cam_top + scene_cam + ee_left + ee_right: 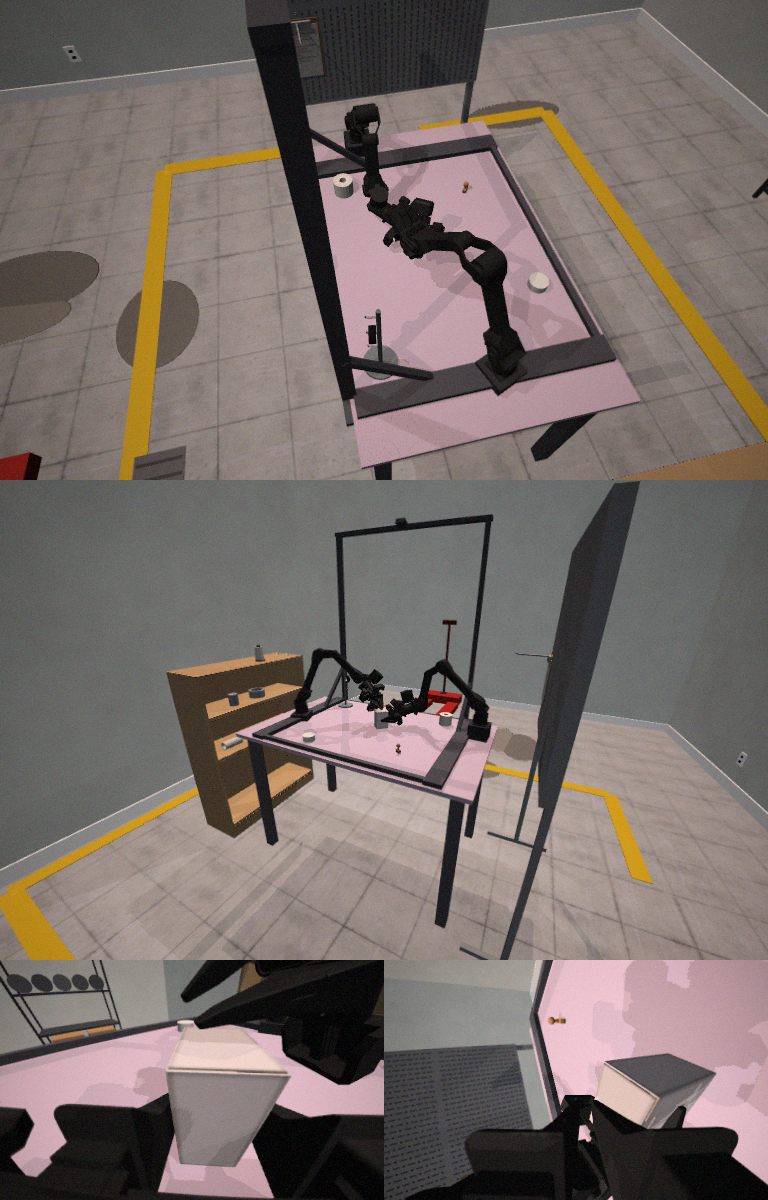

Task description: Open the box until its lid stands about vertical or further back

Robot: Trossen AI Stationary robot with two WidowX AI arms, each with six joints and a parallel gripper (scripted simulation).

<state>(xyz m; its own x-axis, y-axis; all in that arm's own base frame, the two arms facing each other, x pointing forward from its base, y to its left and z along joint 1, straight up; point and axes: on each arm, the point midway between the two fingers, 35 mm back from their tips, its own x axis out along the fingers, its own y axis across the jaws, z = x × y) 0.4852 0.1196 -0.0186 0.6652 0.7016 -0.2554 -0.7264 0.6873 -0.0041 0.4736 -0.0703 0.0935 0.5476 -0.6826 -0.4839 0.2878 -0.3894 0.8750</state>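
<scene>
The carton is 2 cm to the right of my left hand, 1 cm ahead of it and 1 cm above it. From my left hand the other things lie so: orange object (28 cm ahead, 13 cm to the left, 4 cm below); then thin stand (34 cm to the right, 30 cm behind, 8 cm above).
</scene>
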